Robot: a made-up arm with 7 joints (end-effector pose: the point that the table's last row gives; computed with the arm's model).
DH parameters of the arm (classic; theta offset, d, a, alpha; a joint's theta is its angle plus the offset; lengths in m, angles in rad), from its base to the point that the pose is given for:
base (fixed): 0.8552 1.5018 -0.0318 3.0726
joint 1: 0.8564 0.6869 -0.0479 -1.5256
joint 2: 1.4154 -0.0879 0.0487 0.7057
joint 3: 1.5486 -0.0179 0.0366 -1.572
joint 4: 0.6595 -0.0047 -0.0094 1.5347
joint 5: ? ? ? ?
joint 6: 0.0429 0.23 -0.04 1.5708
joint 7: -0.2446 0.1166 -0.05 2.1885
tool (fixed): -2.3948 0.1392 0 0
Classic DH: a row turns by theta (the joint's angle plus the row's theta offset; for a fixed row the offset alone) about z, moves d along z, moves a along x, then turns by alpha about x.
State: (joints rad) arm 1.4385 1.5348 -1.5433 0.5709 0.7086 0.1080 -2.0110
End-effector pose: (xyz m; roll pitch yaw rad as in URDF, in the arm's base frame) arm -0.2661 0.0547 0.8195 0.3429 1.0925 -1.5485
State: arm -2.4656 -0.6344 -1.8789 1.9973 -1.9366 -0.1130 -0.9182
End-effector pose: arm 0.0650 -0.3454 0.9347 -1.4216 0.7719 -0.6423
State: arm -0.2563 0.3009 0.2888 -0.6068 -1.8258 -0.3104 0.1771
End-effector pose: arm -0.0926 -0.1298 0.7958 1.1964 0.7594 2.9205
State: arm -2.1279 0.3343 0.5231 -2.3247 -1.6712 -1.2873 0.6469
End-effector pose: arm -0.0034 -0.0768 0.9015 0.9817 0.2844 -0.0929
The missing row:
joint 5: 0.1215 0.0633 0.0715 -1.5428
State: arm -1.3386 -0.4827 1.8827 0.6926 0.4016 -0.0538 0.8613
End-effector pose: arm -0.1457 0.0103 0.7048 0.4414 -0.5427 -0.0212
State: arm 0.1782 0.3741 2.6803 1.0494 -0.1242 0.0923 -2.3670
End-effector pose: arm 0.1181 0.2358 1.1523 -0.4909 -0.1057 2.8965
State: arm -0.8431 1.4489 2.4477 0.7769 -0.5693 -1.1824 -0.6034
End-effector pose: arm -0.3007 -0.0860 0.8925 -2.4998 0.2481 -3.0722
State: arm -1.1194 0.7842 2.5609 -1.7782 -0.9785 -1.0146 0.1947
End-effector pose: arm -0.0928 -0.0079 0.9442 -3.1000 -0.0716 1.8181
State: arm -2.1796 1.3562 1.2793 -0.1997 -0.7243 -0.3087 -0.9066
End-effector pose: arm -0.2267 -0.0687 0.9192 -1.1766 0.3442 -2.9642
